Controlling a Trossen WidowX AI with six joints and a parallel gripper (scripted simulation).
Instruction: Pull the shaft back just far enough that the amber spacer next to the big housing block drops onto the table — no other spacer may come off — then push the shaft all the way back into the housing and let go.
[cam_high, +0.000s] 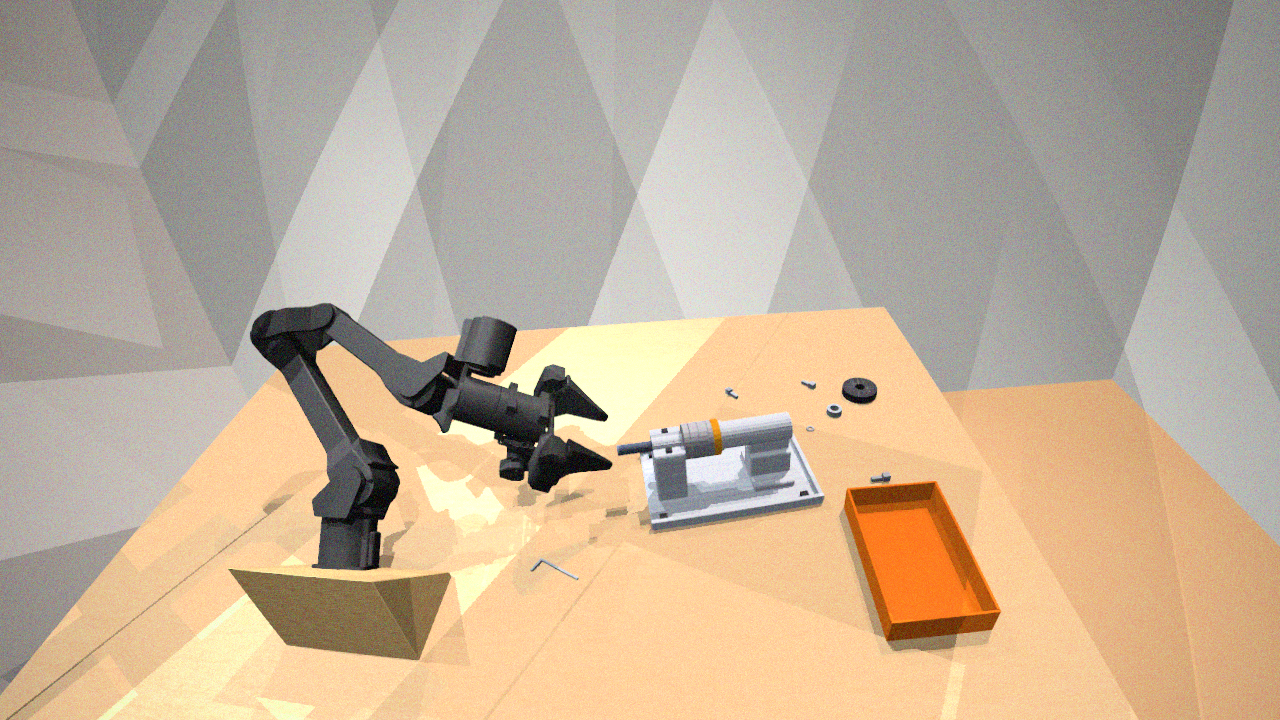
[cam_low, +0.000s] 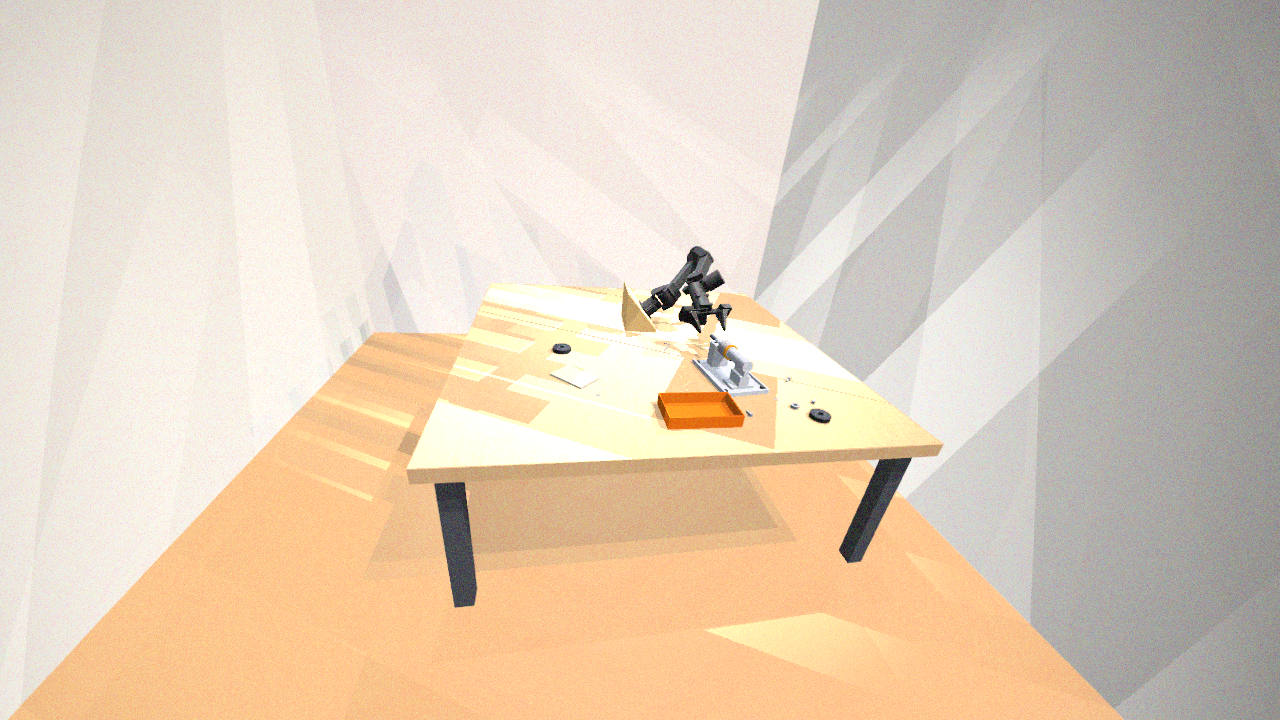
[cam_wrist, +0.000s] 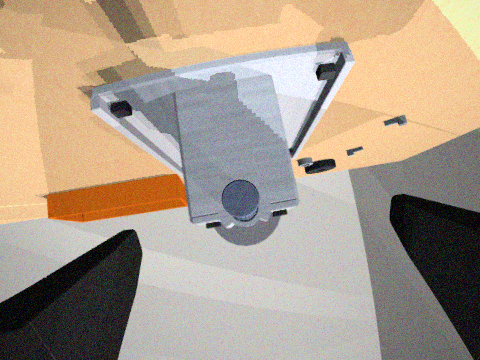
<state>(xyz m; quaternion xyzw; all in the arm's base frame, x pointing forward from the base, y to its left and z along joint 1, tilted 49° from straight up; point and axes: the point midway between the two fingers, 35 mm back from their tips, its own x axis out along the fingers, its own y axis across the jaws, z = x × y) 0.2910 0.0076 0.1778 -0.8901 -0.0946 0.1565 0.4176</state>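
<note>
Now: gripper tip 9 cm short of the blue-grey shaft and 1 cm above it. The rest, counted from my gripper tip: allen key: 9 cm behind, 12 cm to the right, 9 cm below; nut: 35 cm ahead, 11 cm to the left, 9 cm below; amber spacer: 14 cm ahead, 1 cm below.
</note>
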